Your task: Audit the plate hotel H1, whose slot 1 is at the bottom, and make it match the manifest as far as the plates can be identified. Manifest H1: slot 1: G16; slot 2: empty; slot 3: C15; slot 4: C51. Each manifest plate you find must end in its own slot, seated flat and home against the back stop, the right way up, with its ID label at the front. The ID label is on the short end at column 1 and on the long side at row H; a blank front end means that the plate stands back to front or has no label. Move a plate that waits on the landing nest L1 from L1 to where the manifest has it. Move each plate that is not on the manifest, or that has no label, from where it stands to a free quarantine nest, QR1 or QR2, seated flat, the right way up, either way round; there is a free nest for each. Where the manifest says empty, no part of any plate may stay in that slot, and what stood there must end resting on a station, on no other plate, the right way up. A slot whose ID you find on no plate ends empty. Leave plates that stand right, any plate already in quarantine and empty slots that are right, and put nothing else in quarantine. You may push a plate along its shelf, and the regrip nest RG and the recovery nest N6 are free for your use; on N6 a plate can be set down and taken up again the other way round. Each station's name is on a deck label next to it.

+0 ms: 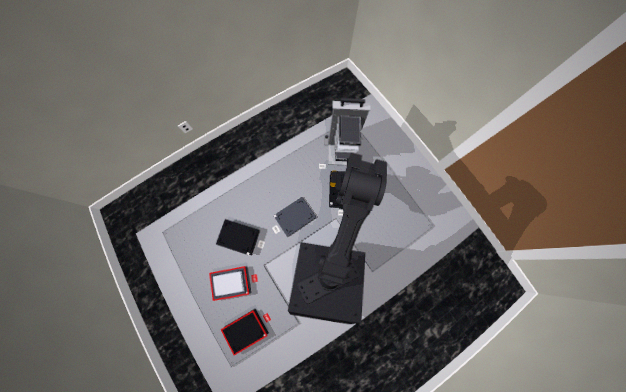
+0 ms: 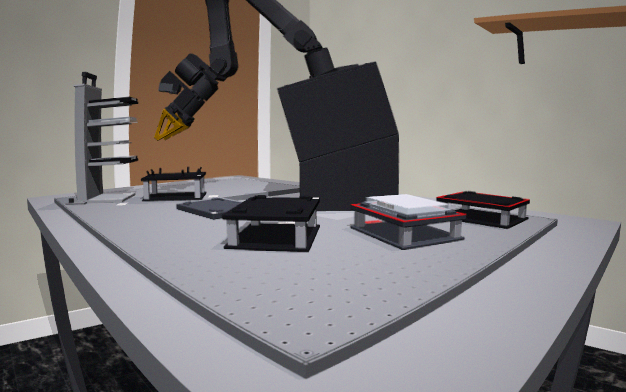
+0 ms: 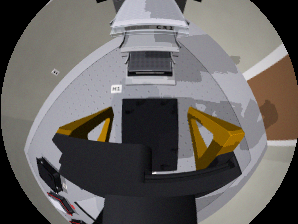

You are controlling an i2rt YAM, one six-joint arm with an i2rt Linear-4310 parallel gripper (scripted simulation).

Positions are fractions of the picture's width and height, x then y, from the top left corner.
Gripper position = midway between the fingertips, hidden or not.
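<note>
There's a red-rimmed nest (image 1: 0.39, 0.85), and you can see the red-rimmed nest in image 2 (image 2: 0.78, 0.51) too. My gripper (image 2: 0.25, 0.35) is in view, and image 3 shows my gripper (image 3: 0.51, 0.49) as well. There's also a grey plate hotel H1 (image 2: 0.14, 0.47), and a dark plate (image 3: 0.49, 0.28).
</note>
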